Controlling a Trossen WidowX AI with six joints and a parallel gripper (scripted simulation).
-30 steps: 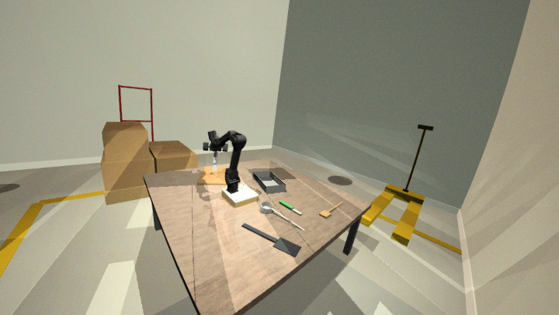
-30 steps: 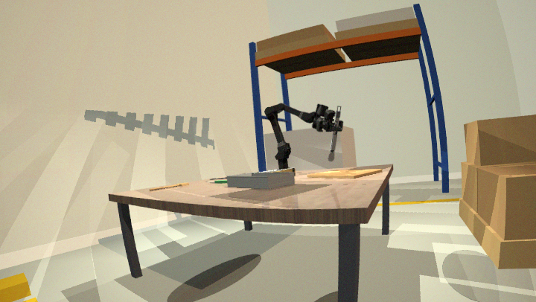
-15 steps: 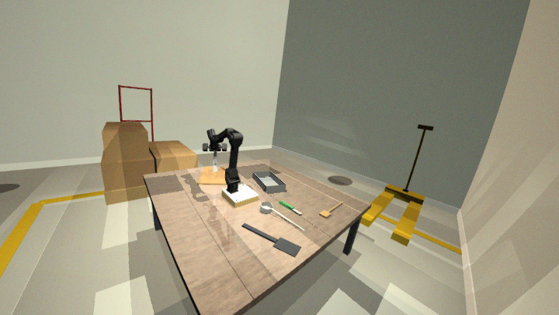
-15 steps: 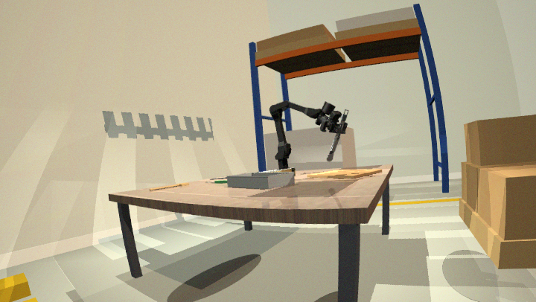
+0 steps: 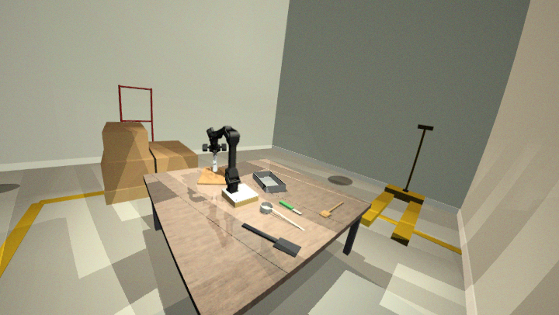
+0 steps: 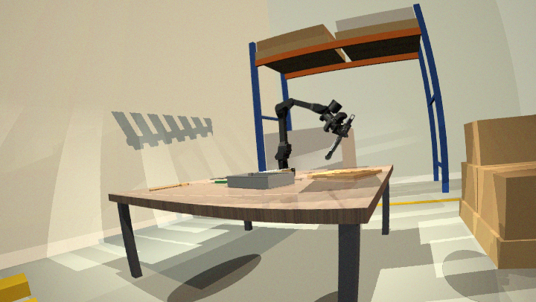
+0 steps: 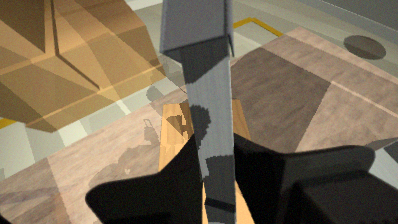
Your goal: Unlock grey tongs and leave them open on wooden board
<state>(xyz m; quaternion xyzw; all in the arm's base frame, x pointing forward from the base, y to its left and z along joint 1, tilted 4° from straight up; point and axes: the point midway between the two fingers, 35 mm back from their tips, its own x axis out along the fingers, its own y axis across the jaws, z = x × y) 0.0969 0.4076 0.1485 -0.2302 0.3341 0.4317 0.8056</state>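
Right now the wooden board is 19 cm below my gripper tip, 3 cm to the right of it and 1 cm behind it. Round my gripper tip: grey roasting tin 40 cm to the right, 27 cm ahead, 17 cm below; then green-handled tool 77 cm to the right, 19 cm below, 11 cm ahead; then black spatula 88 cm to the right, 20 cm below, 20 cm behind.
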